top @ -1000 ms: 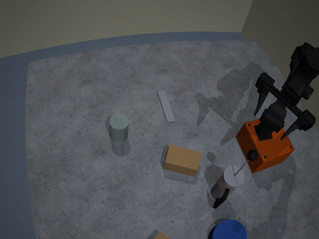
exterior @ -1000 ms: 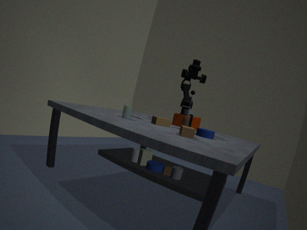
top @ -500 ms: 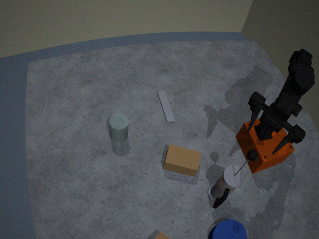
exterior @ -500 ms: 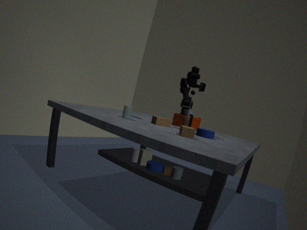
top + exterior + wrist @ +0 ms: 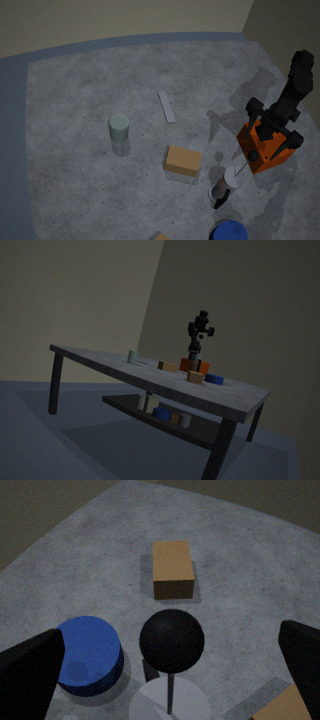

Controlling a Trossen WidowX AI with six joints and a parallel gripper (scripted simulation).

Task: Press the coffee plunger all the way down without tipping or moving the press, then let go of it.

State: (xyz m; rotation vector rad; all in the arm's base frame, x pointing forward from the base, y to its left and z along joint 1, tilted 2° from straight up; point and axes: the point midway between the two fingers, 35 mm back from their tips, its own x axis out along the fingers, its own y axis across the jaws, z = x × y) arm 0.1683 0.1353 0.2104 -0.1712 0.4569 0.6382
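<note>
Now: gripper tip 20 mm short of the coffee press, 20 mm to the right of it and 150 mm above it. From my gripper tip the other things lie so: pale green cylinder (310 mm ahead, 270 mm to the right, 240 mm below); flat grey strip (110 mm ahead, 370 mm to the right, 280 mm below).
</note>
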